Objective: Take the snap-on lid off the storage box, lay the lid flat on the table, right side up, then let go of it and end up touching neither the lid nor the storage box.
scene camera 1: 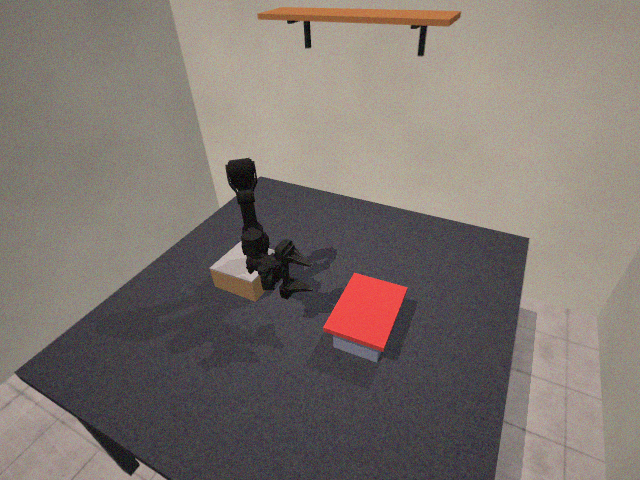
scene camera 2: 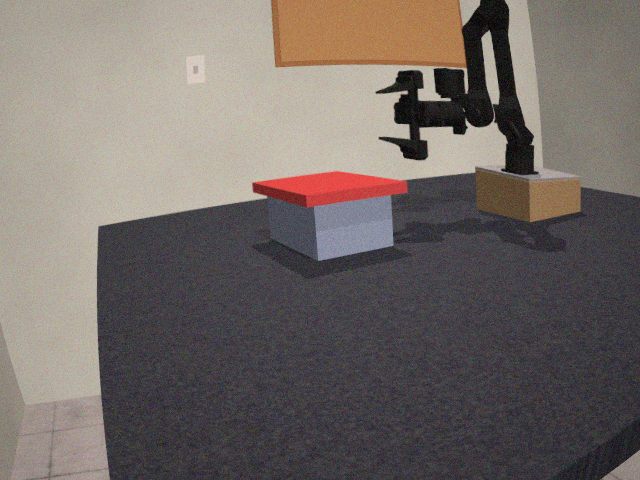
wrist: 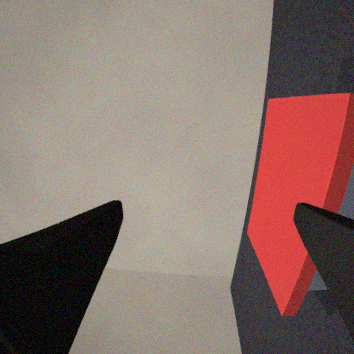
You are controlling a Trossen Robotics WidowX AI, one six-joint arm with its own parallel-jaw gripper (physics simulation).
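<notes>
The red lid (scene camera 1: pixel 368 310) (scene camera 2: pixel 330 187) (wrist: pixel 297 165) lies level on top of the blue-grey storage box (scene camera 1: pixel 356 347) (scene camera 2: pixel 353 227) and overhangs its sides. The box stands upright on the table. My gripper (scene camera 1: pixel 311 277) (scene camera 2: pixel 377 115) (wrist: pixel 208 210) is wide open and empty, with its fingers one above the other. It is held level, higher than the lid and on the arm-base side of the box, apart from both. In the wrist view one finger covers part of the lid, and most of the box is hidden or out of view.
The arm stands on a wooden base block (scene camera 1: pixel 235 283) (scene camera 2: pixel 502 195) with a pale top, on the dark table (scene camera 1: pixel 289 403) (scene camera 2: pixel 310 361). A wooden shelf (scene camera 1: pixel 356 16) is fixed high on the wall. A brown board (scene camera 2: pixel 369 33) and a small switch plate (scene camera 2: pixel 195 69) are on a wall.
</notes>
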